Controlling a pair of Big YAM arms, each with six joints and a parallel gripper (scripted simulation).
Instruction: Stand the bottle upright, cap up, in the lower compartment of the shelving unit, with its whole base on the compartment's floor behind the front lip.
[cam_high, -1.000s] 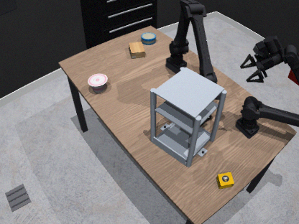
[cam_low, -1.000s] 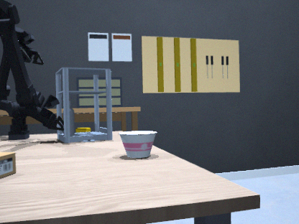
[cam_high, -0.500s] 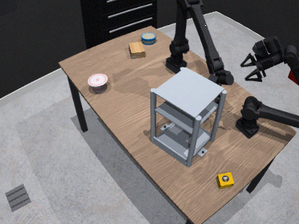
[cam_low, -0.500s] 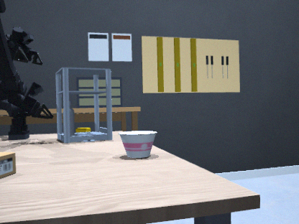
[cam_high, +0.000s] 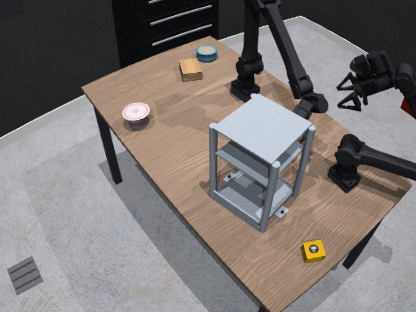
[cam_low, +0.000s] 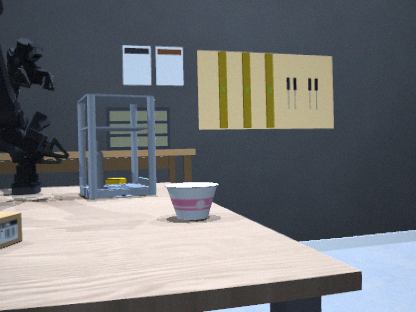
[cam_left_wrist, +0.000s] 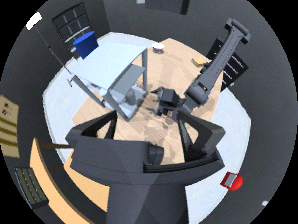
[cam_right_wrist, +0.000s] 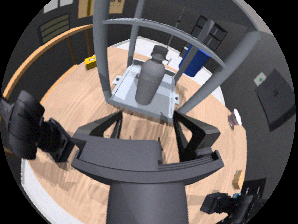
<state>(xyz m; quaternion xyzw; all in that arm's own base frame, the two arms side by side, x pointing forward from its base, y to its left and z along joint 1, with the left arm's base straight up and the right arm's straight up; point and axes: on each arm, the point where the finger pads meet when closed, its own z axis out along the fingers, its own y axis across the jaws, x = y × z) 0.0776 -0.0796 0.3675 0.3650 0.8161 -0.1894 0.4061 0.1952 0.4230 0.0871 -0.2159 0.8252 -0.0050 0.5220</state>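
Note:
The grey bottle lies 110 mm ahead of my right hand and 40 mm to the left of it. The rest, counted from my right hand: shelving unit: 180 mm ahead, 50 mm to the left, 40 mm above.

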